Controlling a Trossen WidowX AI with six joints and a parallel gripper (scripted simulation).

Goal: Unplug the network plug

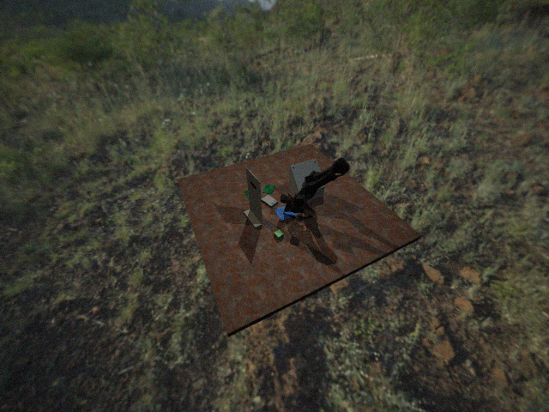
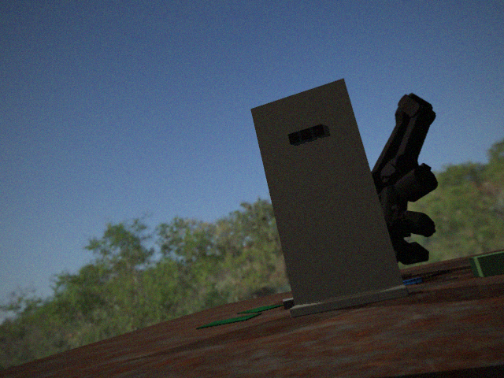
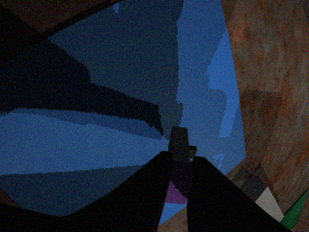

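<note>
The blue marked square is 20 mm below my gripper tip and 10 mm behind it. Round my gripper tip: small green cube (150 mm to the left, 150 mm ahead, 10 mm below); flat grey piece (160 mm to the right, 30 mm ahead, 20 mm below); network plug (right at my gripper tip).
</note>
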